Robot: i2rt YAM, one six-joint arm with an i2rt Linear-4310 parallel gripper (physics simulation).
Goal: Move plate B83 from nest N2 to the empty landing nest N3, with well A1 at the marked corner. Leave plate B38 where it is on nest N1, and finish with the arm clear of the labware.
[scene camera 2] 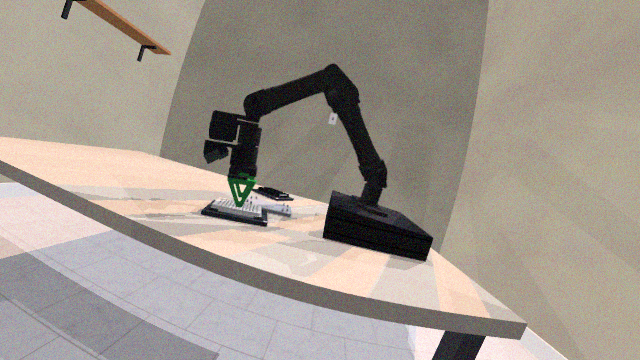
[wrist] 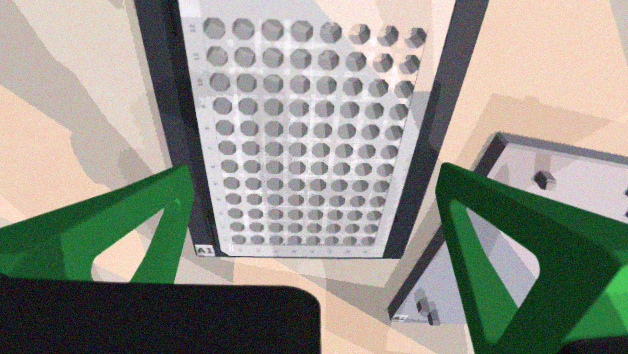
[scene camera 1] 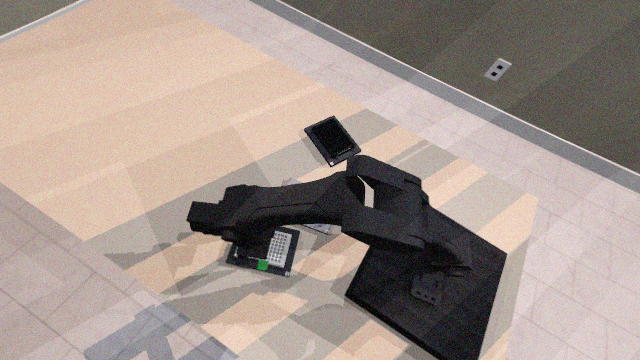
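A white 96-well plate (scene camera 1: 281, 247) (scene camera 2: 225, 205) (wrist: 300, 120) lies on a dark nest (scene camera 1: 295, 245) (wrist: 460, 50), whose A1 mark is at the lower left in the wrist view. My gripper (scene camera 1: 263, 265) (scene camera 2: 240, 202) (wrist: 314, 177) is open, pointing down over this plate. Its green fingers straddle the plate's long sides with gaps on both sides; their exact height is unclear. A pale grey nest (scene camera 1: 320, 229) (scene camera 2: 280, 210) (wrist: 590, 175) with small dark posts carries no plate in its visible part. A black plate (scene camera 1: 332, 136) sits on the far dark nest (scene camera 1: 324, 152). Plate names are not readable.
The arm's black base block (scene camera 1: 480, 300) (scene camera 2: 375, 230) stands on the table right of the nests in both scene views. The forearm passes above the pale nest and hides part of it in scene camera 1. The table's front edge (scene camera 2: 280, 285) runs nearer the camera in scene camera 2.
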